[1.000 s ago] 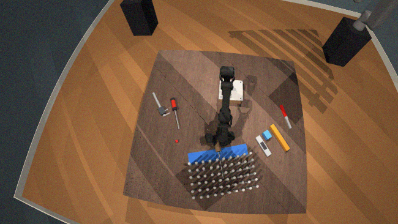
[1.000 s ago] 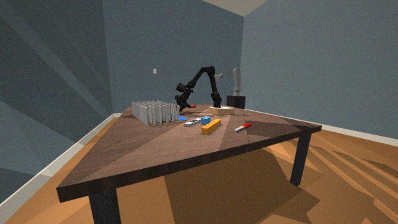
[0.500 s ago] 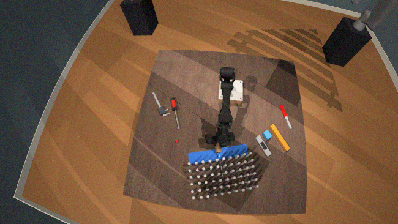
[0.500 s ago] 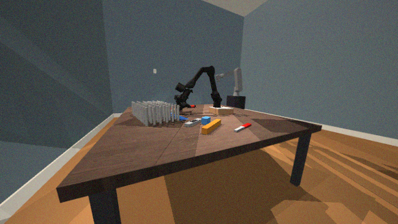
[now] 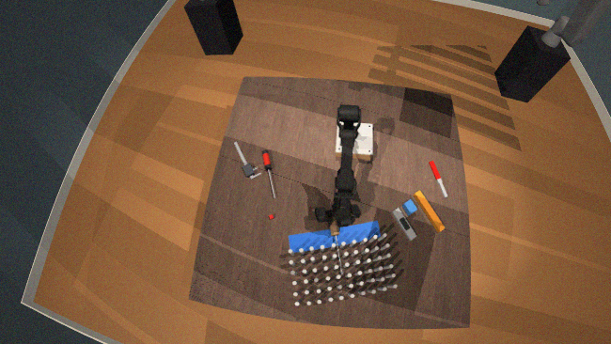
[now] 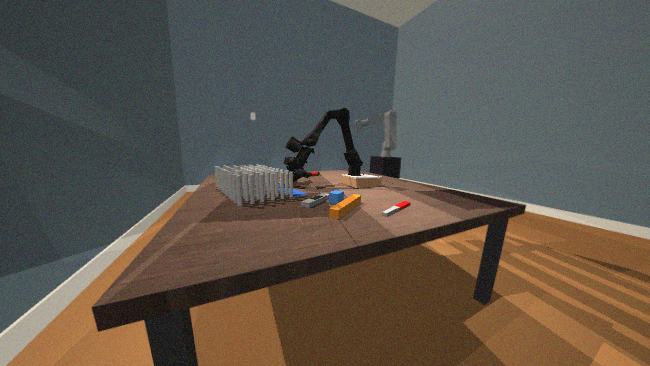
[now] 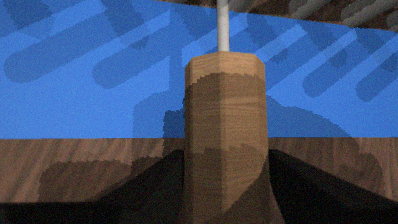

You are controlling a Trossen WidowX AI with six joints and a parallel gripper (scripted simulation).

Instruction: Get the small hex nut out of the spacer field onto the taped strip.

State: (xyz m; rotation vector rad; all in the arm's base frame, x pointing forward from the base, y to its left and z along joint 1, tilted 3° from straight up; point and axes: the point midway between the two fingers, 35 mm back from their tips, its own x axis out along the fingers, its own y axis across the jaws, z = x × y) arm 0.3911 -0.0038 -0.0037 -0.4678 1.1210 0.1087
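My gripper tip is now 50 mm short of the blue taped strip, 20 mm to the right of it and 30 mm above it. From my gripper tip the other things lie so: small red cube 10 mm ahead, 280 mm to the right, 20 mm below; then wooden-handled tool 100 mm ahead, 30 mm to the left; then grey block 50 mm behind, 320 mm to the left, 10 mm below.
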